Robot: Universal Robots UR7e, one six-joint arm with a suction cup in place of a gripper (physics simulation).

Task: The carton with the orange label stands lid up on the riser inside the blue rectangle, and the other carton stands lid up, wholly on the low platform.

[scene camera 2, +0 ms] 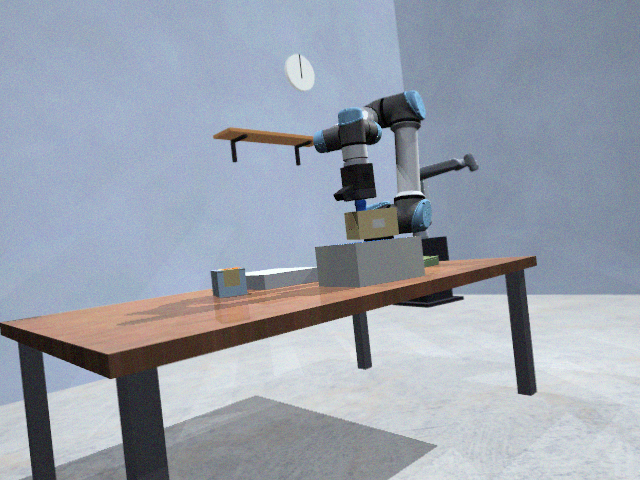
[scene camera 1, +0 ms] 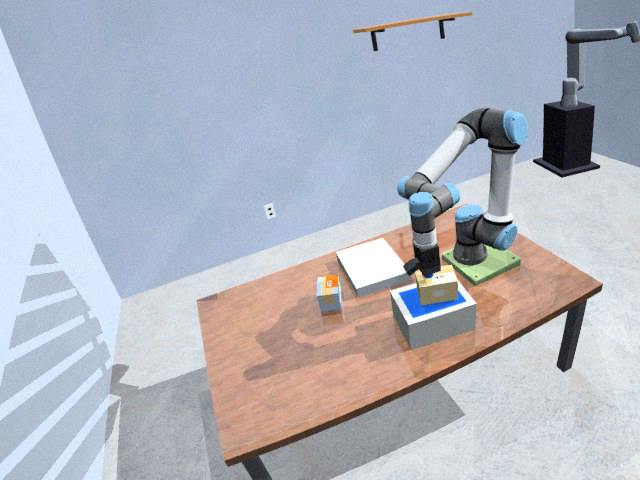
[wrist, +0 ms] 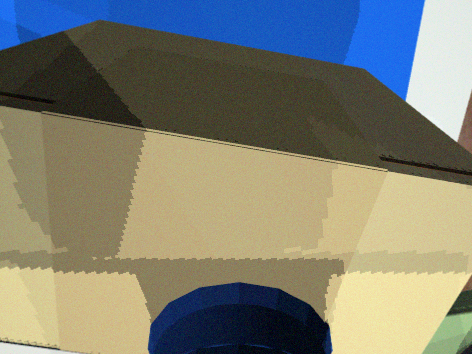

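The tan carton (scene camera 1: 437, 293) (scene camera 2: 379, 230) (wrist: 225, 200) hangs about level, a little above the riser (scene camera 1: 442, 326) (scene camera 2: 390, 264), over its blue rectangle (scene camera 1: 413, 305) (wrist: 225, 30). A thin dark gap shows beneath it in scene camera 2. My suction cup (scene camera 1: 429, 275) (scene camera 2: 360, 206) (wrist: 240, 325) is on its top face and holds it. The orange-label carton (scene camera 1: 328, 299) (scene camera 2: 221, 285) stands on the table left of the riser, with its orange label on top. The low white platform (scene camera 1: 369, 262) (scene camera 2: 289, 279) lies behind, between that carton and the arm base, and bears no carton.
The arm stands on a green base plate (scene camera 1: 483, 268) (scene camera 2: 430, 261) behind and right of the riser. The wooden table (scene camera 1: 289, 382) (scene camera 2: 170, 330) carries everything. A wall shelf (scene camera 1: 413, 22) (scene camera 2: 268, 136) hangs high behind. Another arm stands on a black pedestal (scene camera 1: 567, 136) off the table.
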